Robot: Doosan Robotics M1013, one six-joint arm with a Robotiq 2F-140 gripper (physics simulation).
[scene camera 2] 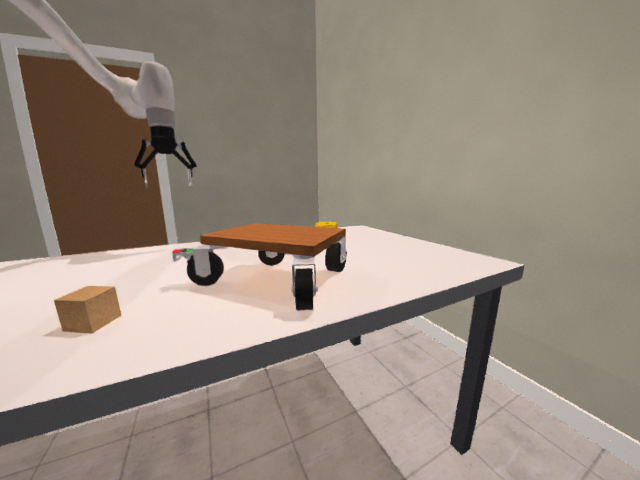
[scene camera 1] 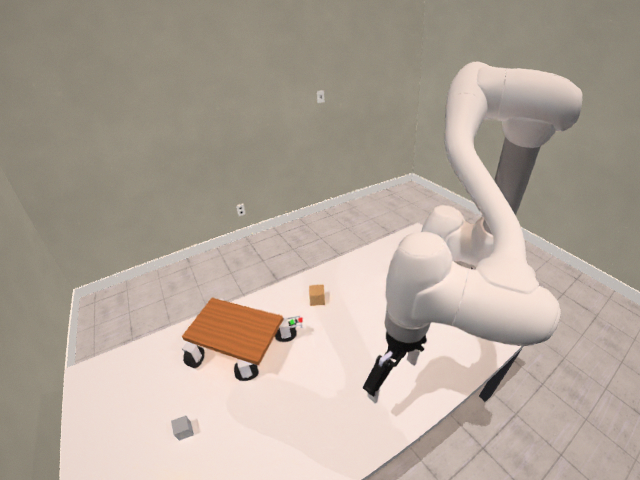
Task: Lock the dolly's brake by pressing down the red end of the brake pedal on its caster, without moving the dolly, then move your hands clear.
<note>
I see my gripper, a dolly and a brown block.
My gripper shows as well in scene camera 2.
</note>
